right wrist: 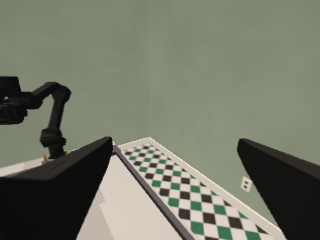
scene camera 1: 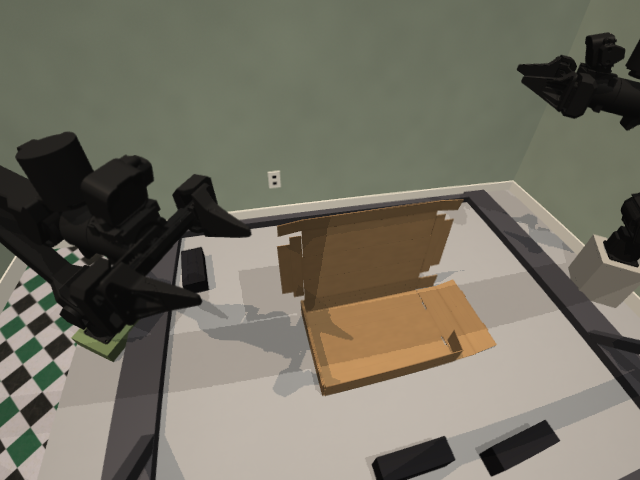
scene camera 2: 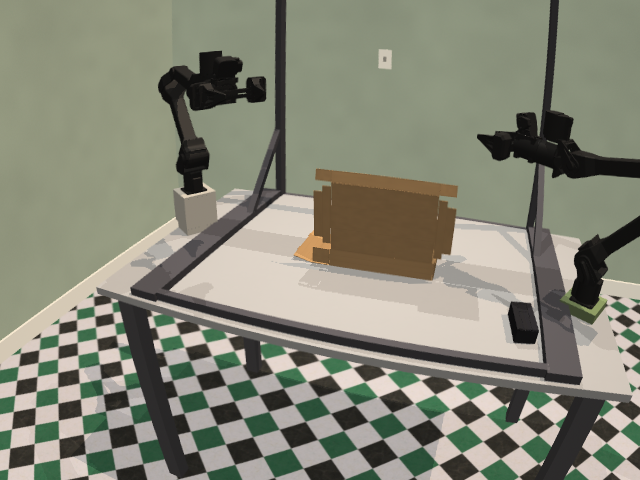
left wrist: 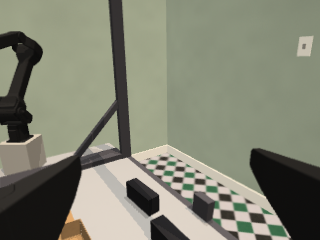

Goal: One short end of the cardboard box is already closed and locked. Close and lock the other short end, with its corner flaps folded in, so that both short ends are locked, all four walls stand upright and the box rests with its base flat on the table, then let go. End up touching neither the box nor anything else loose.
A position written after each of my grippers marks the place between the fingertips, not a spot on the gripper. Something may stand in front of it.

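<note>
My left gripper (scene camera 1: 227, 263) (scene camera 2: 486, 134) (left wrist: 167, 160) is there for me to see, and so is my right gripper (scene camera 1: 519, 72) (scene camera 2: 245, 94) (right wrist: 175, 143). As for the things, I see a black block (scene camera 1: 194, 273). The left wrist view gives me a black block (left wrist: 145, 198), and in scene camera 2 I find a dark frame rail (scene camera 2: 167, 274).
</note>
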